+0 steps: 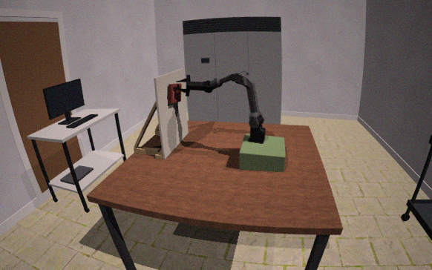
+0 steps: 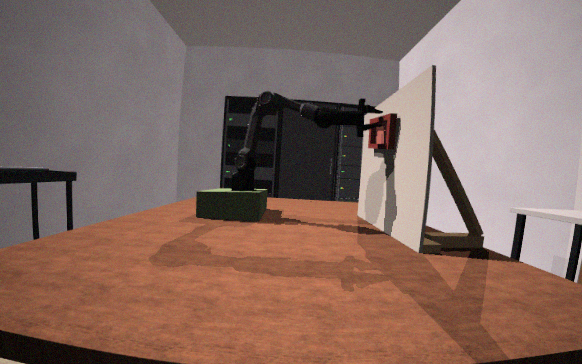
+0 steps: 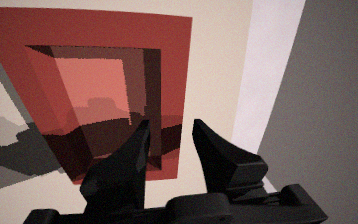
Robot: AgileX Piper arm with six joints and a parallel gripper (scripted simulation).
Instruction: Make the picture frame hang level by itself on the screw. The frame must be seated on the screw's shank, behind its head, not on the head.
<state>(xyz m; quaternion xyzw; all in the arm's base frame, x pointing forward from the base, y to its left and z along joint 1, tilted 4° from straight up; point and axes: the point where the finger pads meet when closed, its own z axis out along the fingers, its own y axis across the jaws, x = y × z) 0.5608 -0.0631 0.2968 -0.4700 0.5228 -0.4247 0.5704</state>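
The red picture frame is 20 mm ahead of my hand, 20 mm to the left of it and 50 mm below it. From my hand the other things lie so: beige board (40 mm ahead, 10 mm to the left, 180 mm below).
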